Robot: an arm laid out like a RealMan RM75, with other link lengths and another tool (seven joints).
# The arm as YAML. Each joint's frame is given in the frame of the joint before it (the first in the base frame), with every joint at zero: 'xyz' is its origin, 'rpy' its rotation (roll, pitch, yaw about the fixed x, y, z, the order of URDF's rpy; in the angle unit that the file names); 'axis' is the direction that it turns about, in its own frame. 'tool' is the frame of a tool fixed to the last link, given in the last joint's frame.
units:
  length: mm
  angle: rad
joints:
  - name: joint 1
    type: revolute
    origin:
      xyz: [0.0, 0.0, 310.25]
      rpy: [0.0, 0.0, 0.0]
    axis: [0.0, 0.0, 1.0]
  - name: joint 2
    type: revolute
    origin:
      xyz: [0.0, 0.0, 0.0]
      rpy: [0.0, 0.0, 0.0]
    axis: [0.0, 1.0, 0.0]
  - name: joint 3
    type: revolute
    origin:
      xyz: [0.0, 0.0, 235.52]
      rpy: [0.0, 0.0, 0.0]
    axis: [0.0, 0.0, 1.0]
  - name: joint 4
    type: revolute
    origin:
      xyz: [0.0, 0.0, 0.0]
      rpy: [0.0, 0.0, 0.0]
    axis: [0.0, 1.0, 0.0]
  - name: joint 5
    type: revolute
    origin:
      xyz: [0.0, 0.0, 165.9]
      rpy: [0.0, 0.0, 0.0]
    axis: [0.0, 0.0, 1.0]
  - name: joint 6
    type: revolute
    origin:
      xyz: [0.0, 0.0, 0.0]
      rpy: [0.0, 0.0, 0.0]
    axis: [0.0, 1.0, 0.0]
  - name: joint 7
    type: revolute
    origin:
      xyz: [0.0, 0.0, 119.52]
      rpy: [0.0, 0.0, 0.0]
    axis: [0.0, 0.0, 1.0]
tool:
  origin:
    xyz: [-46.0, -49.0, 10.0]
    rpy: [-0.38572, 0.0, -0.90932]
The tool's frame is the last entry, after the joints.
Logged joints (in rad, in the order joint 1, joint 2, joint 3, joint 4, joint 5, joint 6, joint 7), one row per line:
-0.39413 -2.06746 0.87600 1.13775 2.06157 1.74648 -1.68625
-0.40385 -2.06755 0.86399 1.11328 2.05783 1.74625 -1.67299
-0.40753 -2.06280 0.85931 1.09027 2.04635 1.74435 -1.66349
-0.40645 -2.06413 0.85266 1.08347 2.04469 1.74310 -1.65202
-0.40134 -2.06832 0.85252 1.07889 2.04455 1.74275 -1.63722
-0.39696 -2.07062 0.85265 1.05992 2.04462 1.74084 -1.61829
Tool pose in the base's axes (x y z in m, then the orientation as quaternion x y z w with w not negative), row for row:
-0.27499 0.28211 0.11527 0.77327 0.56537 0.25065 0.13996
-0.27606 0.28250 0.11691 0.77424 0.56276 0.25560 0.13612
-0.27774 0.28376 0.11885 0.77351 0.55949 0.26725 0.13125
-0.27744 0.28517 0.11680 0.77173 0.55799 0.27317 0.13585
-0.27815 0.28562 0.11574 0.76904 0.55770 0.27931 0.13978
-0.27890 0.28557 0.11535 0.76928 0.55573 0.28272 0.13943
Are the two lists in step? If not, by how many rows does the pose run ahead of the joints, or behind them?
The pose runs 2 rows behind the joints: the pose in row i belongs to the joints in row i - 2.
